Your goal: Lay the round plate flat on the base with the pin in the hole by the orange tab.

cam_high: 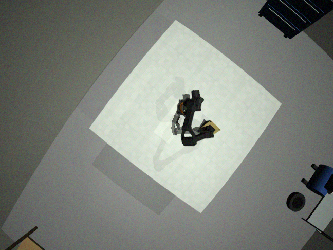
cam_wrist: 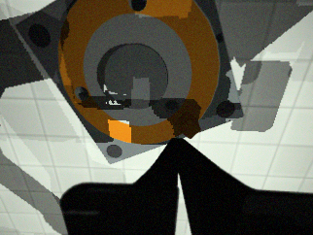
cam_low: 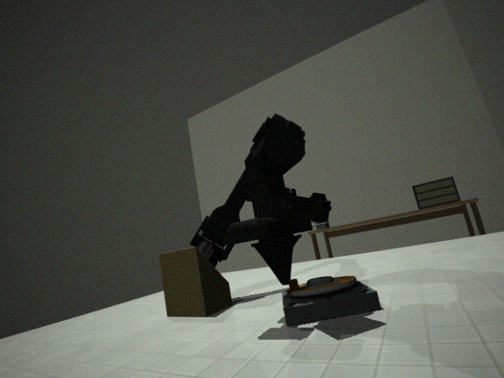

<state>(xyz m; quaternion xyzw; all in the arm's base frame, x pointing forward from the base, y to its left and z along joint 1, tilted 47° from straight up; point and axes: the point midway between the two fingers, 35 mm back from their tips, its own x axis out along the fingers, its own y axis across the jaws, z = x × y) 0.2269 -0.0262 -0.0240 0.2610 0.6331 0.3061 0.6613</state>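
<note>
My gripper tip is now 3 cm short of the round plate, 1 cm to the right of it and 1 cm above it. Also, from my gripper tip: dark square base: 4 cm ahead, 3 cm to the left, 2 cm below.
</note>
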